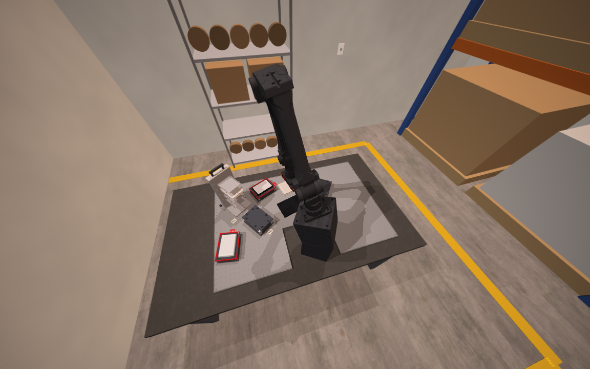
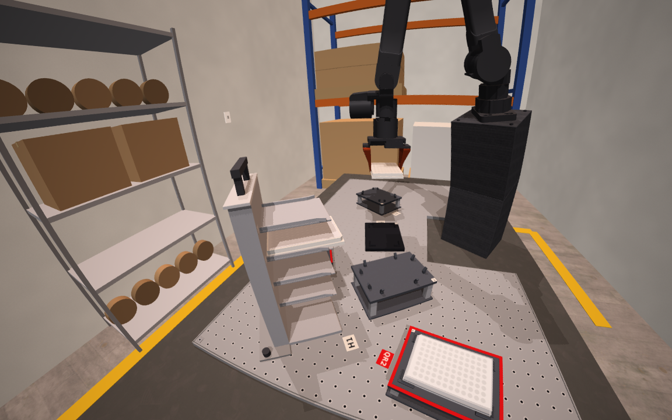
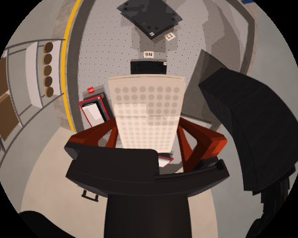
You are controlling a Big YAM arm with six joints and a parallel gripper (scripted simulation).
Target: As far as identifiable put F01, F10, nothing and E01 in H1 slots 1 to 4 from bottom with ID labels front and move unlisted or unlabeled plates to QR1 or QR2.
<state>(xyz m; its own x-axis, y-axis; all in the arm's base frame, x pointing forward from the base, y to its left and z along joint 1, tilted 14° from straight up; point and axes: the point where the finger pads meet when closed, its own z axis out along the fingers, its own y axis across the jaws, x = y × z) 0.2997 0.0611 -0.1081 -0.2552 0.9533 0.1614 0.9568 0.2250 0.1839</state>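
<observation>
Right now my hand is 23 cm above the flat black nest. From my hand the other things lie so: L1 label (3 cm behind, 19 cm to the right, 24 cm below); N6 deck label (2 cm ahead, 10 cm to the right, 24 cm below); dark regrip nest (6 cm behind, 24 cm to the left, 18 cm below).
</observation>
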